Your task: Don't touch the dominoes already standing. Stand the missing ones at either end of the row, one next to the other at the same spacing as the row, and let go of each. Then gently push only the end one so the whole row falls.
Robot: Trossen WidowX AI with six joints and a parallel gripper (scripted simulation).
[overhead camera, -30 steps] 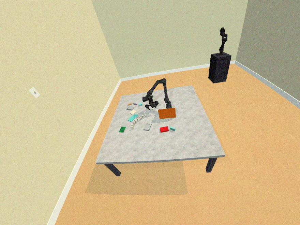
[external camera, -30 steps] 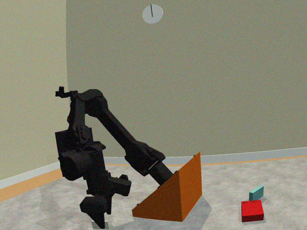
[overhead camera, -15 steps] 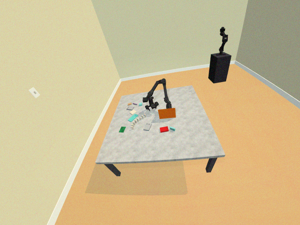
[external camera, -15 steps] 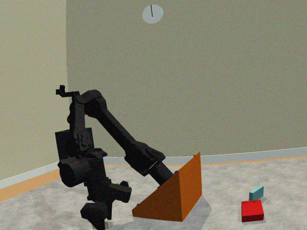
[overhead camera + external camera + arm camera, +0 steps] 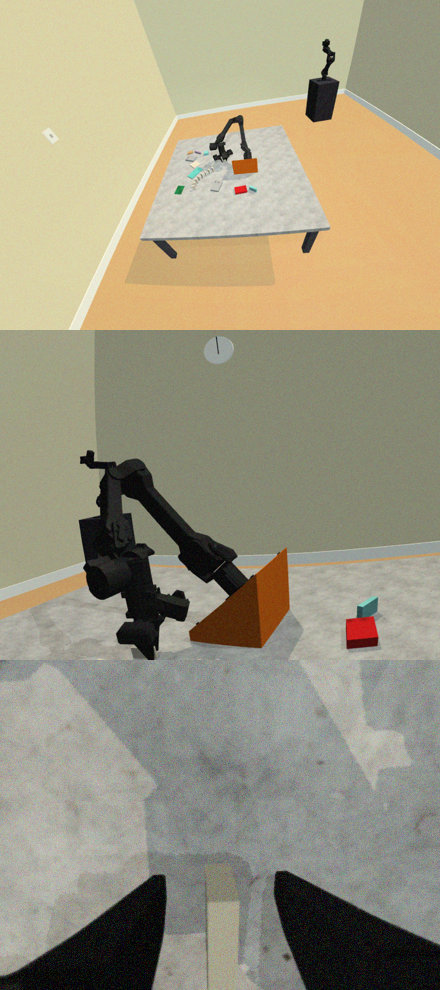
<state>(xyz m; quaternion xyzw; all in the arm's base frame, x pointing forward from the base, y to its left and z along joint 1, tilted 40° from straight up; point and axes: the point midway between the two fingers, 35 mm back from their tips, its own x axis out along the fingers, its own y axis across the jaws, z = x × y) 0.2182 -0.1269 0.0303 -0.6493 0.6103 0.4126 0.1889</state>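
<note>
Now: gripper tip 19 cm short of the teal cube, 18 cm to the left of it and 1 cm below it. Round my gripper tip: red block: 39 cm to the left, 11 cm behind; then purple bar: 29 cm ahead, 23 cm to the right; then cream tile: 30 cm ahead, 3 cm to the right.
</note>
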